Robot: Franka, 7 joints.
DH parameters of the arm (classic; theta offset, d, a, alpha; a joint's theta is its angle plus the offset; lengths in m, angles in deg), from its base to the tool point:
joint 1: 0 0.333 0 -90
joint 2: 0 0 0 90
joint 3: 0 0.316 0.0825 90
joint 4: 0 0 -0.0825 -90
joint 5: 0 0.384 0 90
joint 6: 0 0 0.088 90
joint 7: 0 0.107 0 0
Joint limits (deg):
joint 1: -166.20..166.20
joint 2: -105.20..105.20
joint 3: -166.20..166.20
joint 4: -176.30..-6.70
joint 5: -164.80..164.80
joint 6: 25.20..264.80
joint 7: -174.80..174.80
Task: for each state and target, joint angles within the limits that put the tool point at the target. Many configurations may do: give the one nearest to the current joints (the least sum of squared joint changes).
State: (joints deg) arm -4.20 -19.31 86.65 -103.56 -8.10 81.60 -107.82
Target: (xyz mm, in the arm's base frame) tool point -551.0 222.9 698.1
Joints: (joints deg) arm 36.02 -21.73 108.16 -69.06 -4.10 86.90 -107.82
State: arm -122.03 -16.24 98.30 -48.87 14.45 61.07 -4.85
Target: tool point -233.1 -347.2 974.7
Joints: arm -161.76 25.49 81.71 -17.65 7.01 74.04 -4.85
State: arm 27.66 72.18 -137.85 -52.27 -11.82 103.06 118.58
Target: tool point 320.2 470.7 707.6
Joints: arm 64.79 103.33 -165.68 -65.92 -16.47 74.87 118.58
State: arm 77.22 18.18 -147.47 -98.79 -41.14 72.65 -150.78
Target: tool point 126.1 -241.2 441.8
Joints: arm 87.24 28.94 -139.51 -142.74 -27.07 52.71 -150.78
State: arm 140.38 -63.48 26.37 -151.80 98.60 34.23 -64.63
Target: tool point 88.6 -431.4 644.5
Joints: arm 158.93 -84.48 36.56 -117.58 109.38 36.33 -64.63
